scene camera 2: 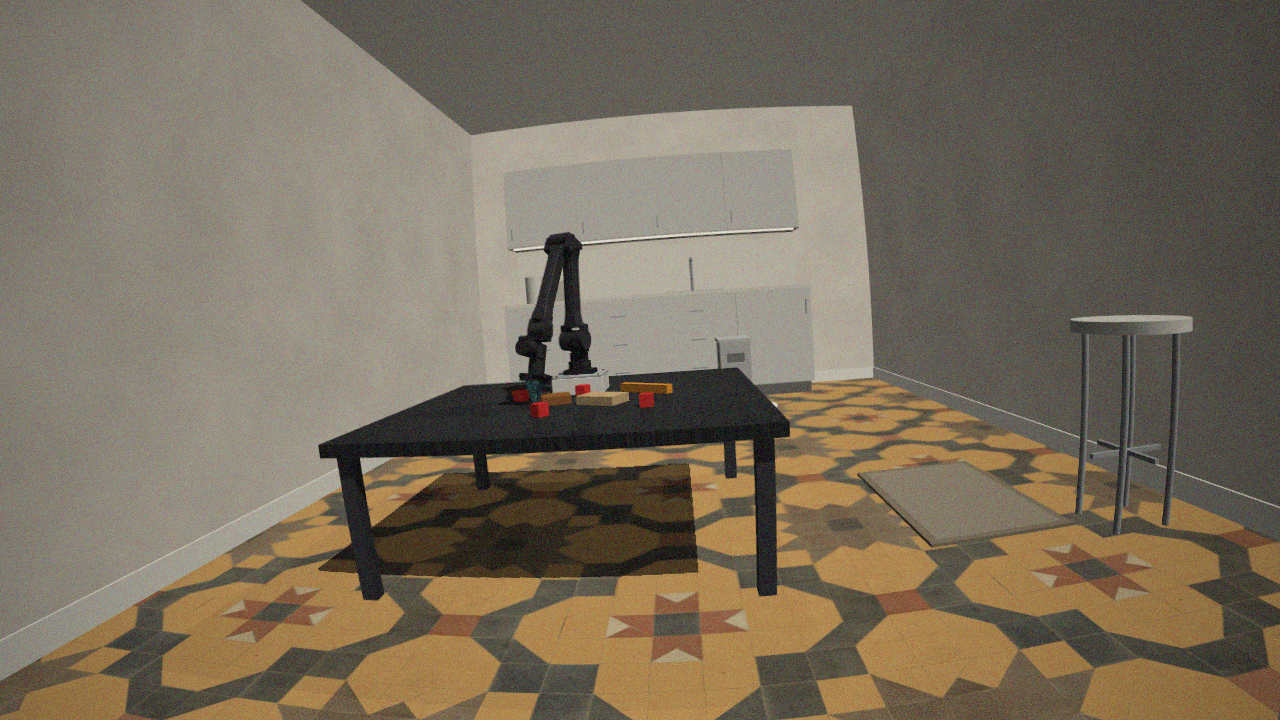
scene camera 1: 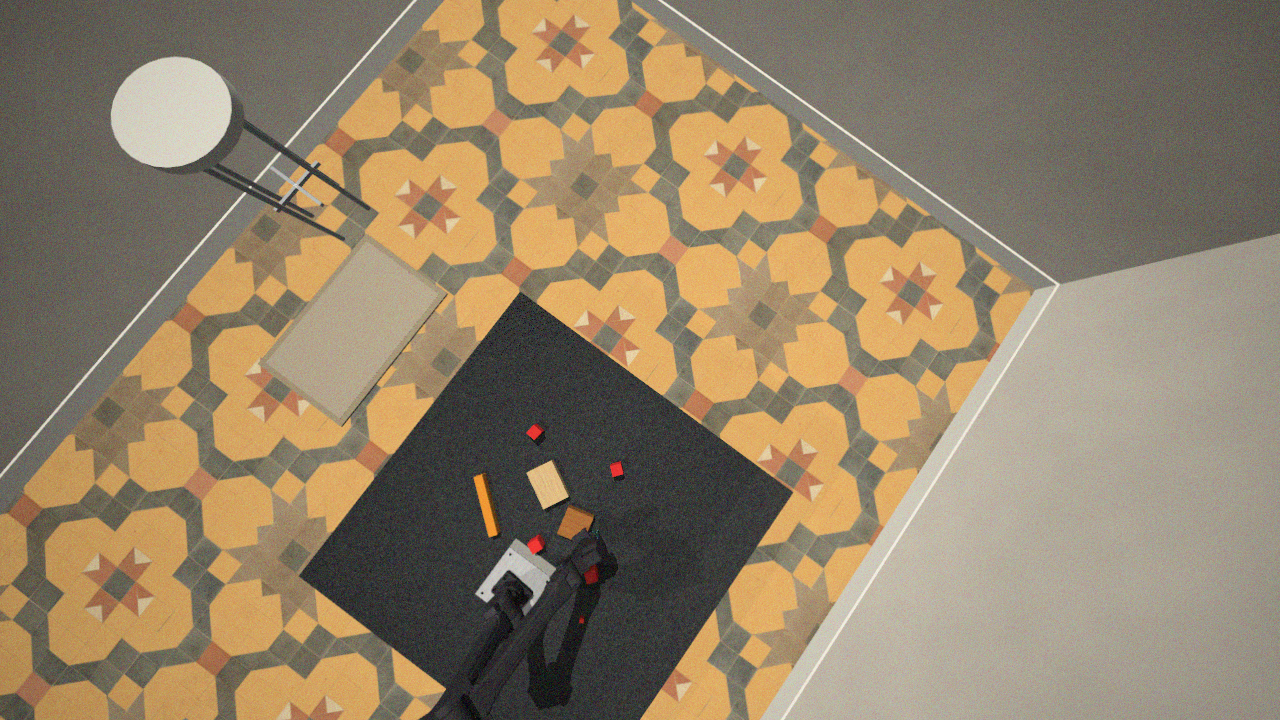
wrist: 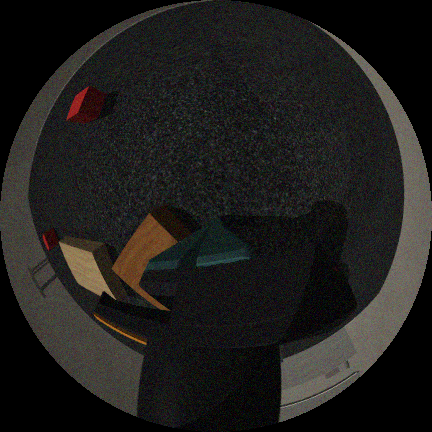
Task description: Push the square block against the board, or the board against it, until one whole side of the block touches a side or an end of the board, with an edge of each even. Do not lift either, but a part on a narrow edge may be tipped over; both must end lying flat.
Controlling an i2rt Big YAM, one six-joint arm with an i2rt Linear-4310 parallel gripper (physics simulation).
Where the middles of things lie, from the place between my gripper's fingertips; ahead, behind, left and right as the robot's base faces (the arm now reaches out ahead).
Scene:
I see the brown square block (scene camera 1: 575, 519) 70 mm to the left of my hand, 30 mm behind it and 10 mm above it. Round my hand: orange bar (scene camera 1: 481, 482): 370 mm to the left, 190 mm behind, 10 mm above; then tan board (scene camera 1: 549, 486): 250 mm to the left, 10 mm ahead, 10 mm above.

